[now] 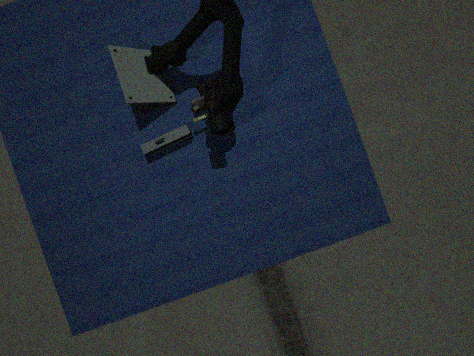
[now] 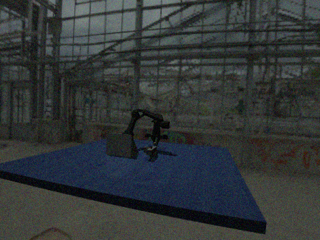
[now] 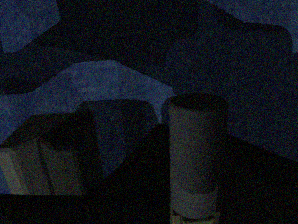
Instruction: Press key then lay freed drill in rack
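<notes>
Right now my gripper tip is 40 mm to the left of the drill, 40 mm below it and 10 mm short of it. From my gripper tip the other things lie so: long grey block: 200 mm to the right, 50 mm ahead.
</notes>
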